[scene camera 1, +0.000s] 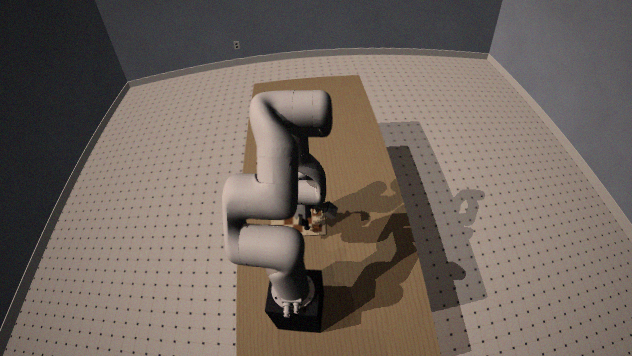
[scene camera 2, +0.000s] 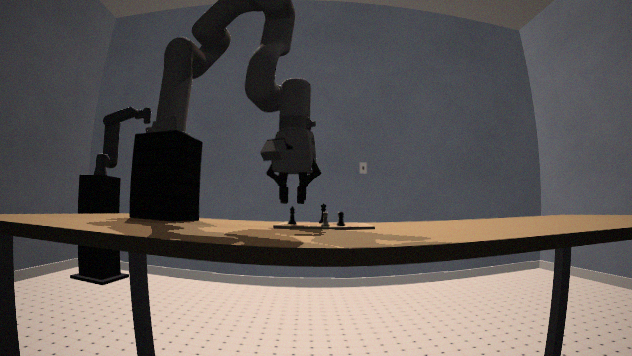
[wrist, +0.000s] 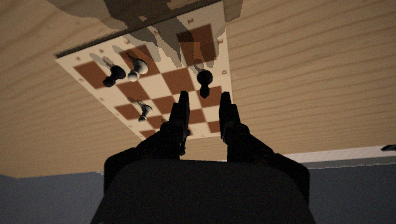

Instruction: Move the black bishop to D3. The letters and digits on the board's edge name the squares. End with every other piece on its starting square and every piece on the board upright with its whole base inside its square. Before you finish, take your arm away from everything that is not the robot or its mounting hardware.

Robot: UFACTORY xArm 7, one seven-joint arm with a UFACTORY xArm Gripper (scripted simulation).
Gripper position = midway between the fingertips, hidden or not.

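There is a chessboard (wrist: 176, 50) in the wrist view. That same view also shows me my gripper (wrist: 204, 101), and I see the gripper (scene camera 2: 292, 203) in scene camera 2 as well.
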